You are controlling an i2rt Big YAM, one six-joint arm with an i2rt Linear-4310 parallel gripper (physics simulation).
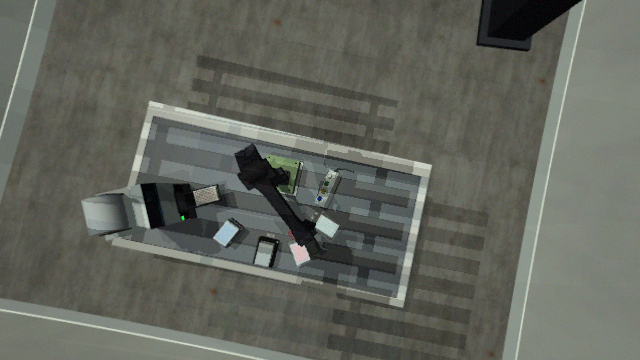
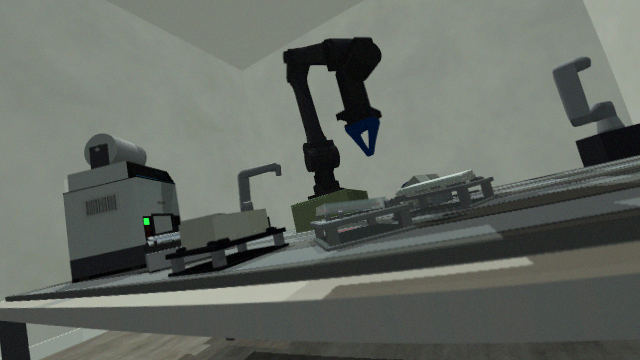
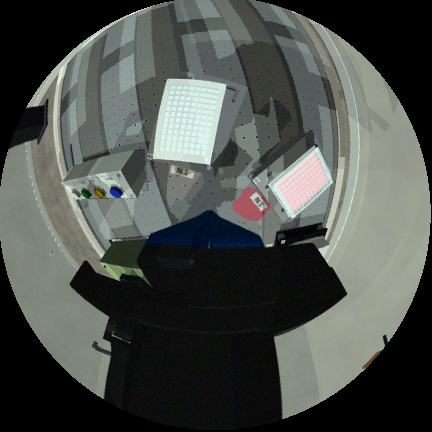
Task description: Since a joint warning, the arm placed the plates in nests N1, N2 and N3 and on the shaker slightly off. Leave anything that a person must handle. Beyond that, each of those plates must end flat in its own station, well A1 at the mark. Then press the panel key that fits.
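My gripper (image 2: 370, 153) (image 3: 209, 216) is shut and empty, high above the table. A white well plate (image 1: 327, 226) (image 2: 440, 183) (image 3: 187, 120) sits tilted and turned on the nest by the N1 label (image 3: 182, 171). A pink plate (image 1: 300, 253) (image 2: 350, 206) (image 3: 301, 182) lies on the grey nest by the N3 label (image 3: 258, 201); a red patch (image 3: 244, 206) (image 1: 291, 233) is around that label. A pale block-like item (image 1: 266, 252) (image 2: 225, 227) is on a black nest. A blue-topped plate (image 1: 227, 233) lies left of it. The key panel (image 1: 327, 189) (image 3: 102, 182) has white, green, yellow and blue keys.
A large machine (image 1: 137, 207) (image 2: 117, 220) with a green light stands at the left; a brown-dotted plate (image 1: 206, 195) is at its front. The green arm base (image 2: 330, 204) (image 3: 122, 257) is behind the nests. A grey arm (image 2: 567, 95) on a black box is at the right.
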